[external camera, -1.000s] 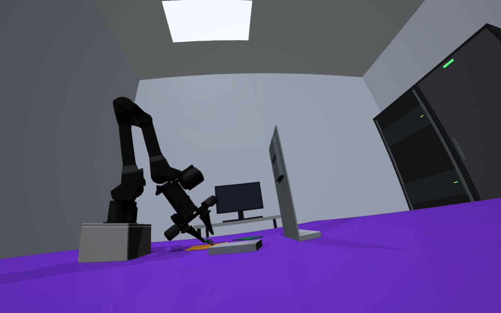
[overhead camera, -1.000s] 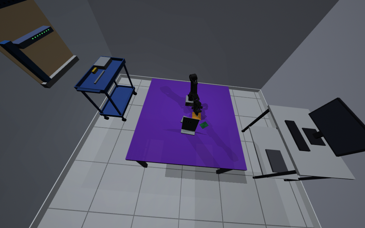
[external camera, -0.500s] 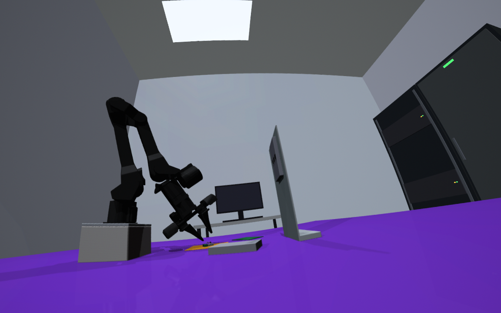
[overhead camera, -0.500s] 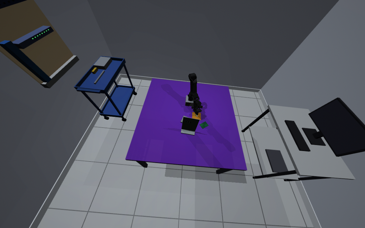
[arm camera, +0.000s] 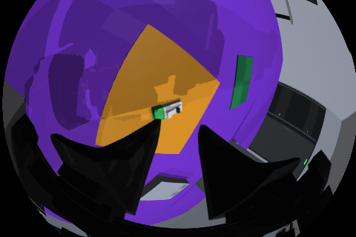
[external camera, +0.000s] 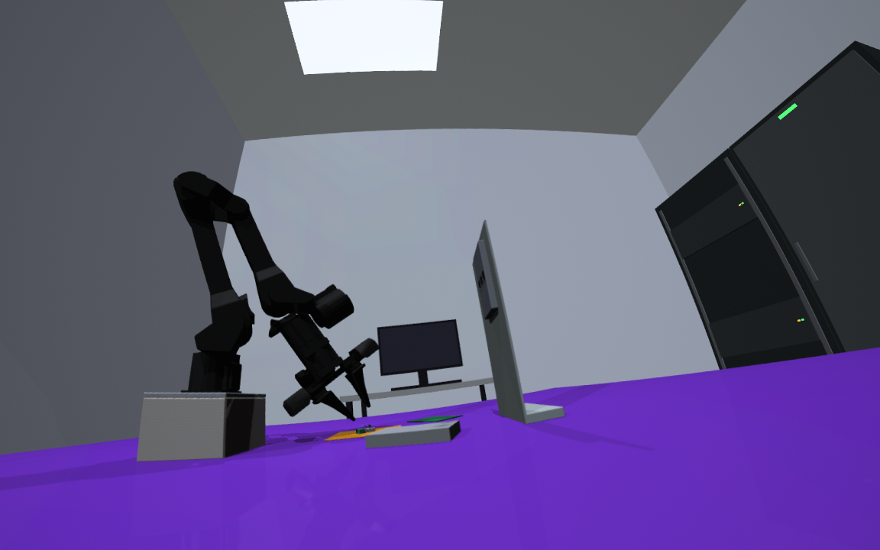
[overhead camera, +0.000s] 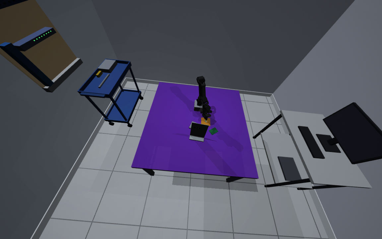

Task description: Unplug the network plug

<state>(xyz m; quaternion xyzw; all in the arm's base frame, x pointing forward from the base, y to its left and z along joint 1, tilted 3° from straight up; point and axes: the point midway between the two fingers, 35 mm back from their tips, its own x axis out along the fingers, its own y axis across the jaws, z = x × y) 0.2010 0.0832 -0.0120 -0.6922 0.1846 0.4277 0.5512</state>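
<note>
Now: gripper tip 3 cm above the network plug and 1 cm short of it. Round my gripper tip: flat grey block (16 cm to the right, 8 cm ahead, 3 cm below); then orange square (3 cm below); then green patch (14 cm ahead, 10 cm to the left, 3 cm below).
</note>
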